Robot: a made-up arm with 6 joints.
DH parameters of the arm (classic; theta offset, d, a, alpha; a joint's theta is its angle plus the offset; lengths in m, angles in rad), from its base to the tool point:
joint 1: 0 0.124 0 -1.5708
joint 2: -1.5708 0 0.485 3.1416
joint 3: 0 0 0 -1.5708
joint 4: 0 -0.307 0 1.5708
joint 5: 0 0.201 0 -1.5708
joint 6: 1.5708 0 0 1.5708
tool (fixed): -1.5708 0 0 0
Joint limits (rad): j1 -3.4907..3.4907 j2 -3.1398..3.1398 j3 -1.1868..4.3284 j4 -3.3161..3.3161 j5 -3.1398..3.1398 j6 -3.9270..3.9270
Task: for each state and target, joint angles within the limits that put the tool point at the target. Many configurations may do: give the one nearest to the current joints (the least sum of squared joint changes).
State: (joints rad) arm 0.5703 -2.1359 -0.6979 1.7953 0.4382 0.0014
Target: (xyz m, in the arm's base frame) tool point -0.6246 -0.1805 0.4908
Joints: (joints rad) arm 0.3391 -1.4848 -0.0139 1.7588 0.4382 0.0014
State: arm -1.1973 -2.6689 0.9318 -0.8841 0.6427 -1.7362
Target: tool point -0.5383 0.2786 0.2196
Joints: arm -0.6776 -2.0250 0.5026 -0.9284 0.6427 -1.7362
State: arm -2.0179 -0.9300 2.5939 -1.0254 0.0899 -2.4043
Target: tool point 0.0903 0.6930 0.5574
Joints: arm -1.8542 -0.8215 2.5281 -1.0090 0.0899 -2.4043
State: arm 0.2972 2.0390 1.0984 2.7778 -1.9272 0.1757
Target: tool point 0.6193 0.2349 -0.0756
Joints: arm 0.0549 1.4301 0.4178 3.2098 -1.9272 0.1757
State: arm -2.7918 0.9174 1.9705 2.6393 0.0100 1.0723
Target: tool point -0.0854 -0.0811 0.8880
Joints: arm -3.0733 0.4794 1.8836 1.9536 0.0100 1.0723
